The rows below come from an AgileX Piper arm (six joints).
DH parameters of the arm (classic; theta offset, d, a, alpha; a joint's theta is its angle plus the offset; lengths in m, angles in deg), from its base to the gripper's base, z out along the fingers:
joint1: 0 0.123 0 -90
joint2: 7.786 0 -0.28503 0
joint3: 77.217 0 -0.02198 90
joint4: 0 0.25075 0 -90
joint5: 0 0 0 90
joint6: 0 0.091 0 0
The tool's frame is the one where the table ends.
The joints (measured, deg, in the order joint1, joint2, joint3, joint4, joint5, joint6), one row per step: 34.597 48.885 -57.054 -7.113 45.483 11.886; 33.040 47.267 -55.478 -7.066 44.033 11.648; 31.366 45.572 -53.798 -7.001 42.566 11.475; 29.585 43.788 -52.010 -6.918 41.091 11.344; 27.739 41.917 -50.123 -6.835 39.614 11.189; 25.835 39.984 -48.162 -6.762 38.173 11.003; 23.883 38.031 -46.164 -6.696 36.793 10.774; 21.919 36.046 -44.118 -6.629 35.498 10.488; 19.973 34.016 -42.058 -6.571 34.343 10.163
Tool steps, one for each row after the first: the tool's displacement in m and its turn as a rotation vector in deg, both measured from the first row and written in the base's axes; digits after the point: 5 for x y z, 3 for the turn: -0.00250 -0.00649 -0.00234 0.649 -1.323 -1.249; -0.00529 -0.01313 -0.00519 1.315 -2.624 -2.647; -0.00844 -0.01988 -0.00859 1.980 -3.913 -4.174; -0.01199 -0.02659 -0.01252 2.579 -5.228 -5.756; -0.01587 -0.03318 -0.01697 3.075 -6.540 -7.391; -0.01994 -0.03954 -0.02190 3.446 -7.825 -9.065; -0.02424 -0.04558 -0.02737 3.683 -9.057 -10.737; -0.02887 -0.05127 -0.03326 3.792 -10.220 -12.394
